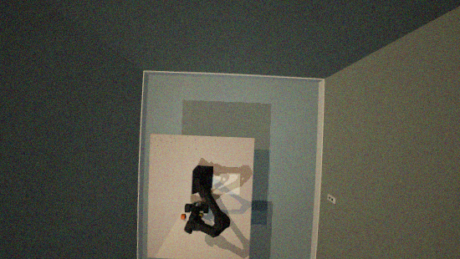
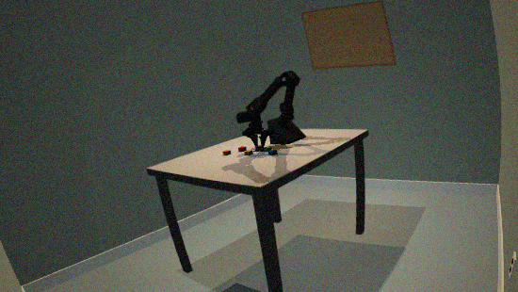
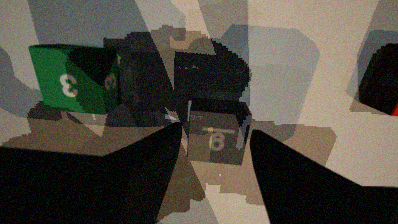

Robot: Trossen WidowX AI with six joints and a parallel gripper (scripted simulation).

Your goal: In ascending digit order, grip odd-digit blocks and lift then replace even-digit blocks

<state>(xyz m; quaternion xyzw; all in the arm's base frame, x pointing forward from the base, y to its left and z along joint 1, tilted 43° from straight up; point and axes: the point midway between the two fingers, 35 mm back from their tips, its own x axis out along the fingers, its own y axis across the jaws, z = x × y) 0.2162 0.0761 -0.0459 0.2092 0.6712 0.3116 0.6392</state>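
My gripper tip is right at the grey block. Also, from my gripper tip: green block: 8 cm to the left, 2 cm ahead; then red block: 9 cm to the right, 5 cm ahead; then yellow block: 11 cm ahead, 3 cm to the left.
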